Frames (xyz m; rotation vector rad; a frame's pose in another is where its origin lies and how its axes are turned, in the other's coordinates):
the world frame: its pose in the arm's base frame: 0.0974 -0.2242 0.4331 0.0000 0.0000 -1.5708
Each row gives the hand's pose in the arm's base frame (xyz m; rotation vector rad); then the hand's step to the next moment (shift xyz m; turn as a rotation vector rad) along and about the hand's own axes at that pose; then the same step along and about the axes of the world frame.
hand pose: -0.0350 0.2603 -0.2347 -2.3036 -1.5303 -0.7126
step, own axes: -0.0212 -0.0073 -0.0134 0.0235 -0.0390 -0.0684
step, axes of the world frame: 0.0201 -0.0166 -0.0006 -0.0003 -0.0450 0.0687
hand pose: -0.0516 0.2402 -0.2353 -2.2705 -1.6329 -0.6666
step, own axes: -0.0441 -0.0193 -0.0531 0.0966 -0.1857 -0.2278
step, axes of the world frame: 0.0546 -0.0408 0.0222 -0.0344 -0.1977 0.2355
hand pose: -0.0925 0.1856 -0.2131 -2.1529 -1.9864 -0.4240
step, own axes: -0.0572 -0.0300 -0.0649 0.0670 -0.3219 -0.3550
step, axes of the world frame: 0.0721 -0.0391 0.0407 0.0222 -0.3459 0.3376
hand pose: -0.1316 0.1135 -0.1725 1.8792 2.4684 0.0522
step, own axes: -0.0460 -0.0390 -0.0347 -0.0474 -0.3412 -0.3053
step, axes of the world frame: 0.0548 -0.0271 0.0332 0.1375 -0.3315 0.2882
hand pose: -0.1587 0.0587 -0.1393 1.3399 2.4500 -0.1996
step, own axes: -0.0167 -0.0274 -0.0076 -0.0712 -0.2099 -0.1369
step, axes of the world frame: 0.0260 -0.0164 0.0120 0.1321 -0.1715 0.1450
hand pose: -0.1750 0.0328 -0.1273 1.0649 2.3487 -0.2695
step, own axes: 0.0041 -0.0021 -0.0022 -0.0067 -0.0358 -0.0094
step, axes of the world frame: -0.0021 -0.0046 -0.0005 0.0245 -0.0267 0.0101
